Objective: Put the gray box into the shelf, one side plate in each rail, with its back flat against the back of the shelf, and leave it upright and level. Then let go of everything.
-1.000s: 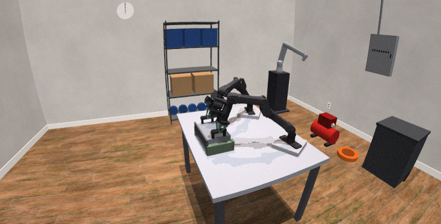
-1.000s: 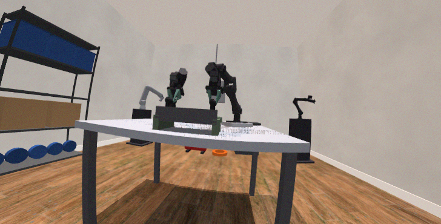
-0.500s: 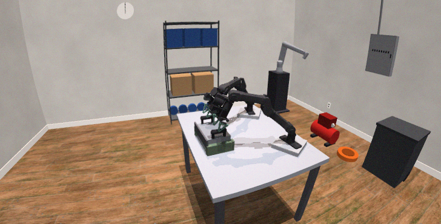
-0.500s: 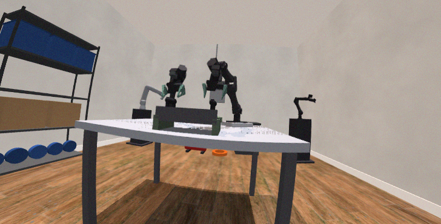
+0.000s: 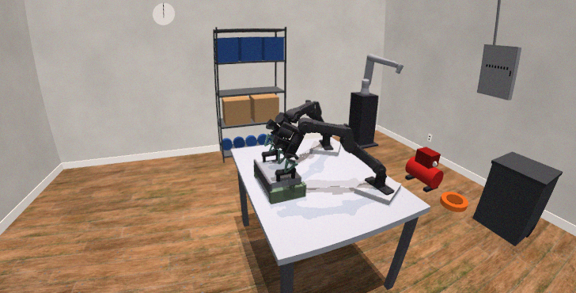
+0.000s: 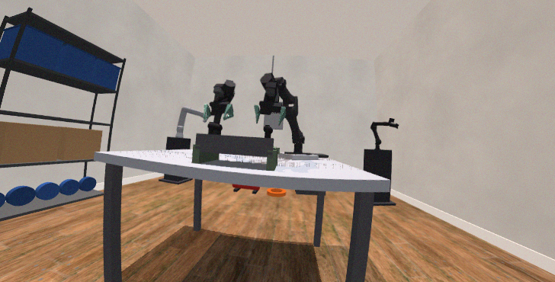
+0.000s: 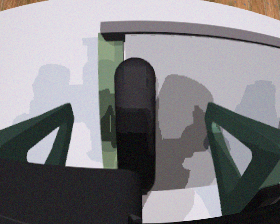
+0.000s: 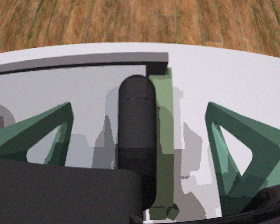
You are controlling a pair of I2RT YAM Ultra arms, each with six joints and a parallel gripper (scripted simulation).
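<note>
My left hand is 12 cm to the left of the gray box, 8 cm above it and 1 cm past it. Round my left hand: dark back plate 12 cm to the right, 11 cm below, 8 cm ahead.
</note>
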